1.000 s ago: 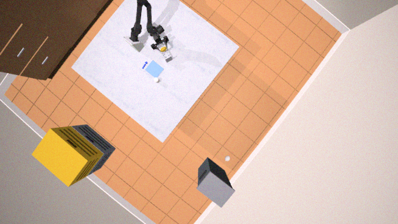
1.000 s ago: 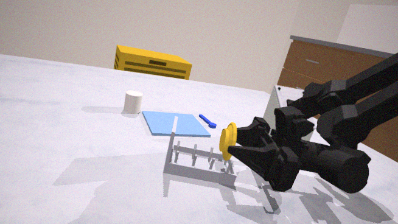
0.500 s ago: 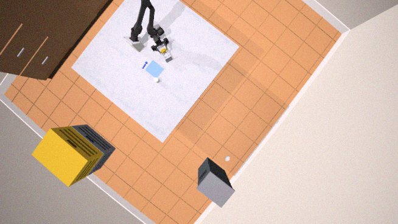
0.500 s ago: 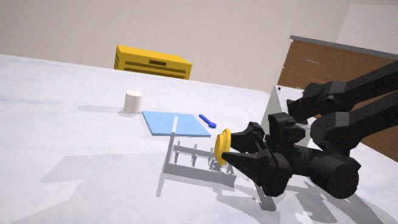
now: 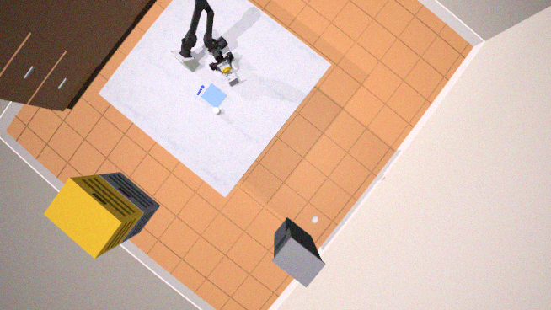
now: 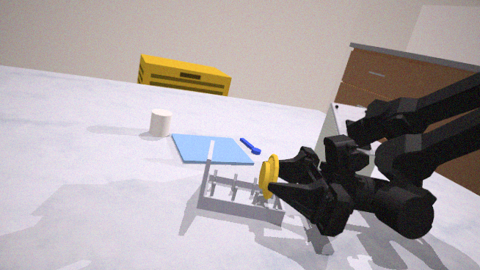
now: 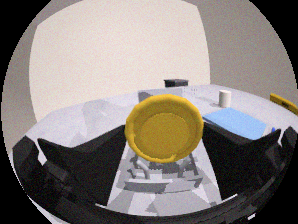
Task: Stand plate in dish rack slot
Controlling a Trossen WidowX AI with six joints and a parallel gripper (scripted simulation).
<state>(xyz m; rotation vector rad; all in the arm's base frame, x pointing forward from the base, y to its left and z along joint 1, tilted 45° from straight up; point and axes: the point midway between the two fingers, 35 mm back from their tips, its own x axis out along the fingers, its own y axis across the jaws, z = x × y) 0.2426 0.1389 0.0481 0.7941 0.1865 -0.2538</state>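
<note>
Right now the yellow plate is 10 mm behind my gripper tip. The rest, counted from my gripper tip: grey dish rack 30 mm ahead, 10 mm to the right, 30 mm below; blue spoon 80 mm behind, 230 mm to the right, 50 mm below; white cup 130 mm ahead, 270 mm to the right, 30 mm below.
</note>
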